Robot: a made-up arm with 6 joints. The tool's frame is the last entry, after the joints.
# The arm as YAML. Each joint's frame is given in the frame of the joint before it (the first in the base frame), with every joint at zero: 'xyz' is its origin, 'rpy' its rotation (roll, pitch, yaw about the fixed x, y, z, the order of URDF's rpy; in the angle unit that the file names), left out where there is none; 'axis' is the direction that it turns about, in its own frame. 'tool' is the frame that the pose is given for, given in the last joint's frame.
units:
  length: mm
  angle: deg
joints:
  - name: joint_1
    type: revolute
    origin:
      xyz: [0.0, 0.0, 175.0]
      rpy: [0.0, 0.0, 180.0]
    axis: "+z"
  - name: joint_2
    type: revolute
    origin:
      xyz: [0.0, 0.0, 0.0]
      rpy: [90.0, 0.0, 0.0]
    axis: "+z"
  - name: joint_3
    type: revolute
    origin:
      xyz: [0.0, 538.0, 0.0]
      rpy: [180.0, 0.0, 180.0]
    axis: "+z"
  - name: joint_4
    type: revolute
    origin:
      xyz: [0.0, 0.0, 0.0]
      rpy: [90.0, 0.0, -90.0]
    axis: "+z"
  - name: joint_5
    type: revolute
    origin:
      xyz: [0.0, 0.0, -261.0]
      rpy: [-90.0, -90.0, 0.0]
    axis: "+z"
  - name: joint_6
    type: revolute
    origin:
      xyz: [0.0, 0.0, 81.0]
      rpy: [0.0, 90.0, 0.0]
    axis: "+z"
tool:
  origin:
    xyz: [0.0, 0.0, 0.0]
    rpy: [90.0, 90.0, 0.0]
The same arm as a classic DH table. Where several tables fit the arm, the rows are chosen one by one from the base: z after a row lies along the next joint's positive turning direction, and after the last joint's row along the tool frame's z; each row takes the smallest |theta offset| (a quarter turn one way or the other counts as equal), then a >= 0, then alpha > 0; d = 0 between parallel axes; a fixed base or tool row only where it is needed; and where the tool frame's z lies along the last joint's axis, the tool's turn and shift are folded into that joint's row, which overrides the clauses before.
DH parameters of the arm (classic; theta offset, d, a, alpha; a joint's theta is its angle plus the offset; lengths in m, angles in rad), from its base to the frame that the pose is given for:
joint_1: 0 0.175 0 -1.5708
joint_2: -1.5708 0 0.538 3.1416
joint_3: 0 0 0 -1.5708
joint_4: 0 -0.261 0 1.5708
joint_5: 0 0.081 0 -1.5708
joint_6: 1.5708 0 0 1.5708
tool (fixed): -1.5708 0 0 0

